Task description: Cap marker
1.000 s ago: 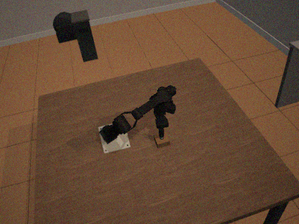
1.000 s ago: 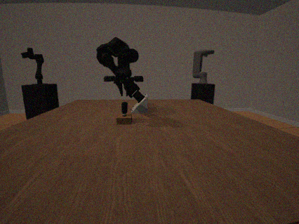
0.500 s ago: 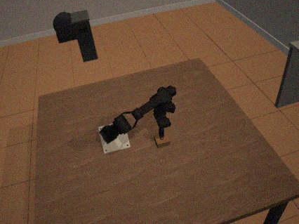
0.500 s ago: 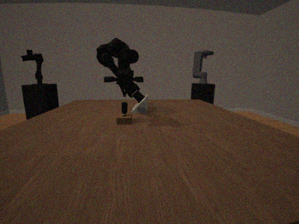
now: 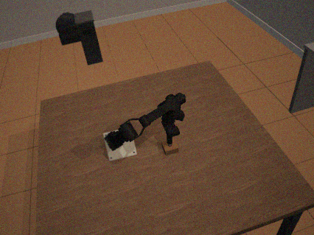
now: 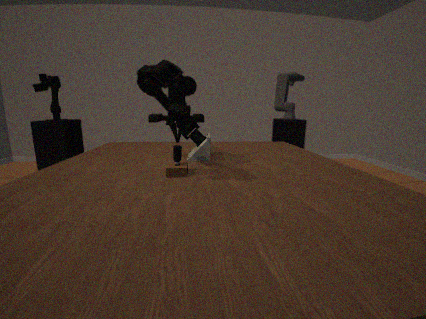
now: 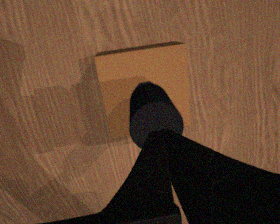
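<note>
Now: gripper tip 40 mm above the dark round cap. Round my gripper tip: dark marker (50 mm below); wooden holder block (100 mm below).
</note>
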